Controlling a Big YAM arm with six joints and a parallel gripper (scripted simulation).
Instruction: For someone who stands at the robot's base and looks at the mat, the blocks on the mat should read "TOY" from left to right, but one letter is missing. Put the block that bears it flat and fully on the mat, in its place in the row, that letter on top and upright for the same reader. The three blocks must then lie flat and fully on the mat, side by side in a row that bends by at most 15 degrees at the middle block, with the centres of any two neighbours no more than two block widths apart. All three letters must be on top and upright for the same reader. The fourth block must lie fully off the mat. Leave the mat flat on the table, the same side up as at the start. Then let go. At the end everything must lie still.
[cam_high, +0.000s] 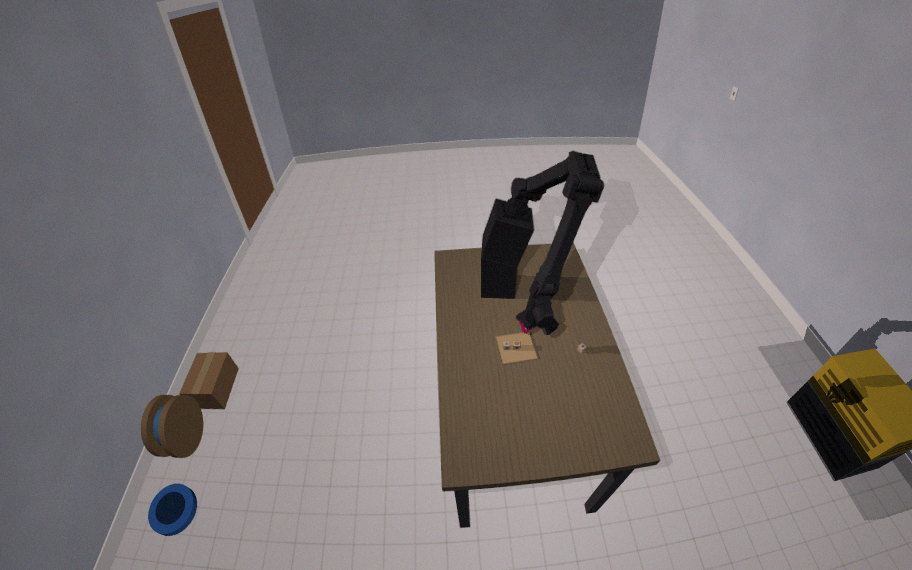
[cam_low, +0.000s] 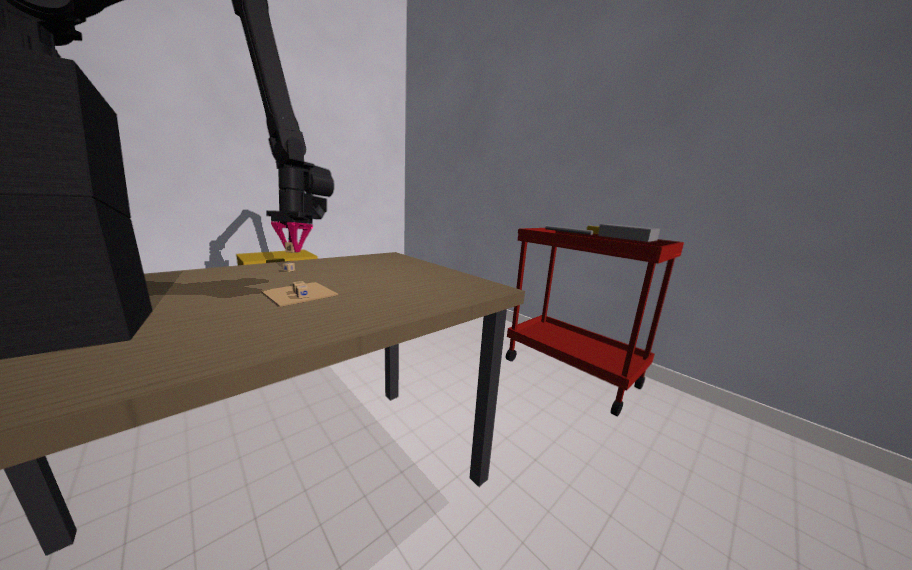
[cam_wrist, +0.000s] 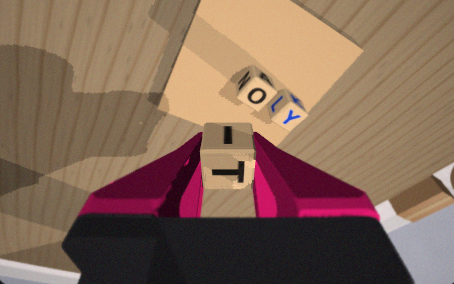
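Right now the tan mat is 3 cm to the right of my hand and 11 cm below it. From my hand the other things lie so: light wooden block: right at my hand.
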